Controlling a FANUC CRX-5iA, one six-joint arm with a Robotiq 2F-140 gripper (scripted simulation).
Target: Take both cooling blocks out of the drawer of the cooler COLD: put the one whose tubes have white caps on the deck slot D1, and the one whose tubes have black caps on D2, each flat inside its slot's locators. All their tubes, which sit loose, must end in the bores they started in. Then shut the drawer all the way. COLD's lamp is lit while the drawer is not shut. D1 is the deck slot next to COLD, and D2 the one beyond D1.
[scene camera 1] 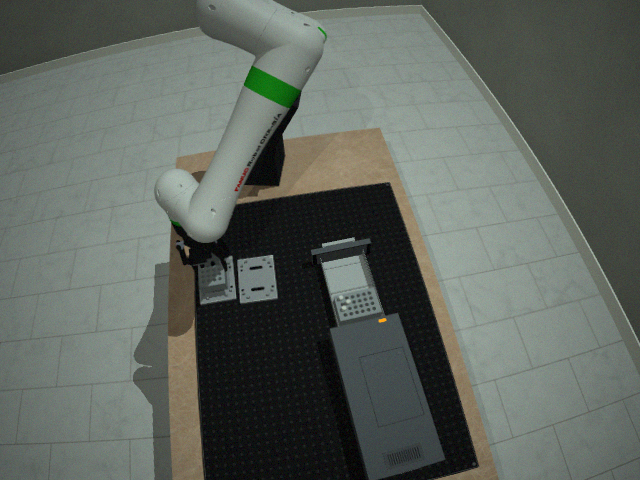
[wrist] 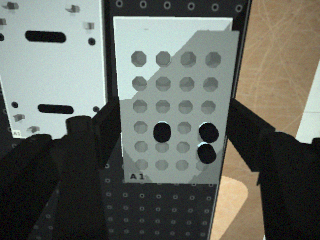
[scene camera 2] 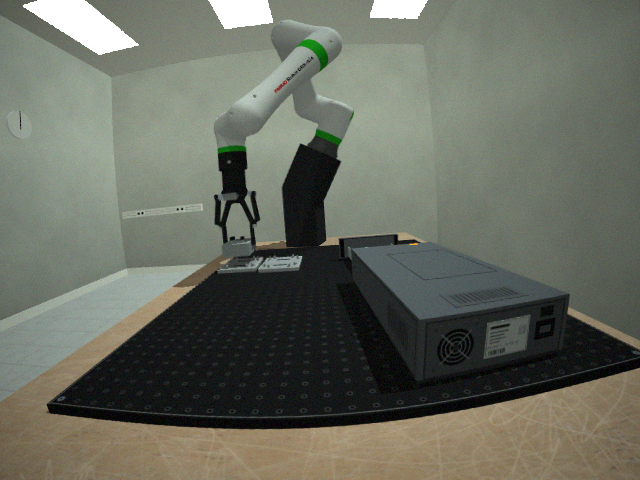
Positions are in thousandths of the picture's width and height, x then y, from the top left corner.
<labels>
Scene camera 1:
cooler COLD: 615, 884
deck slot D1: 413, 578
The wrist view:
my gripper: 539, 469
deck slot D1: 220, 306
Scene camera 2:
my gripper: 374, 511
</labels>
